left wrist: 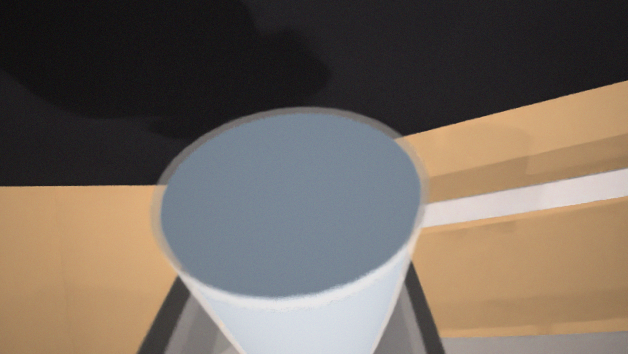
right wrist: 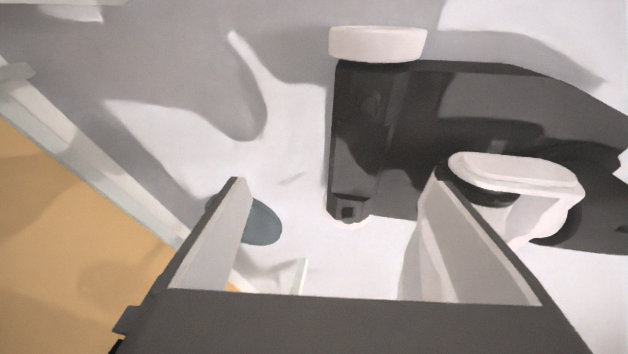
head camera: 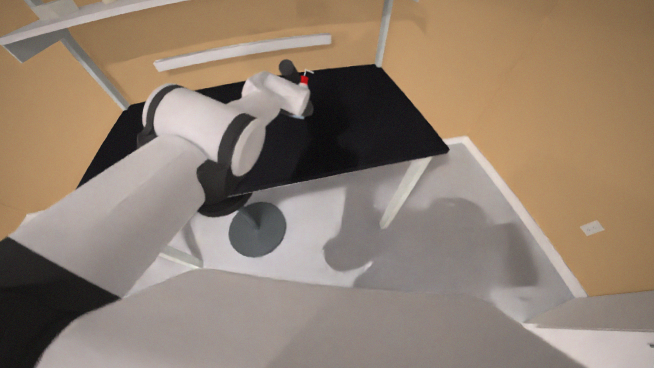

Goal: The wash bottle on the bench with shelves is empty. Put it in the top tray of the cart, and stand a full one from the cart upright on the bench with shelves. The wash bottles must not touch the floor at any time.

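Frame: origin at the robot's base, x ahead, y left, z up, level; millimetres.
Where they show: left gripper, fingertip midpoint: (left wrist: 306, 234); right gripper, fingertip midpoint: (right wrist: 336, 190).
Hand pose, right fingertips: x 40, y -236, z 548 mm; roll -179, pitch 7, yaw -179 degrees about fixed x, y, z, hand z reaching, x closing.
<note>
After its pixels a point has its place.
My left gripper (left wrist: 300, 320) is shut on a wash bottle (head camera: 304, 81) @[x 723, y 151, z 1115 mm] (left wrist: 290, 210) @[x 635, y 178, z 1029 mm]. The bottle's red cap and thin nozzle point up in the head view, and a sliver of its bluish base shows below my wrist. In the left wrist view its round blue-grey base faces the camera, with pale blue sides between the fingers. The bottle is over the black top of the bench with shelves (head camera: 380, 115) (left wrist: 450, 55); whether its base touches the top is hidden. My right gripper (right wrist: 336, 190) @[x 40, y -236, z 548 mm] is open and empty, above the floor. The cart does not show.
A shelf (head camera: 100, 17) @[x 709, y 794, z 1358 mm] is at the upper left, and a white rail (head camera: 245, 49) @[x 1085, y 520, z 1092 mm] runs along the wall behind the bench. A grey round base (head camera: 257, 230) (right wrist: 262, 223) stands on the floor under the bench's front edge. A pale surface (head camera: 600, 345) @[x -39, y -1273, z 469 mm] is at the lower right.
</note>
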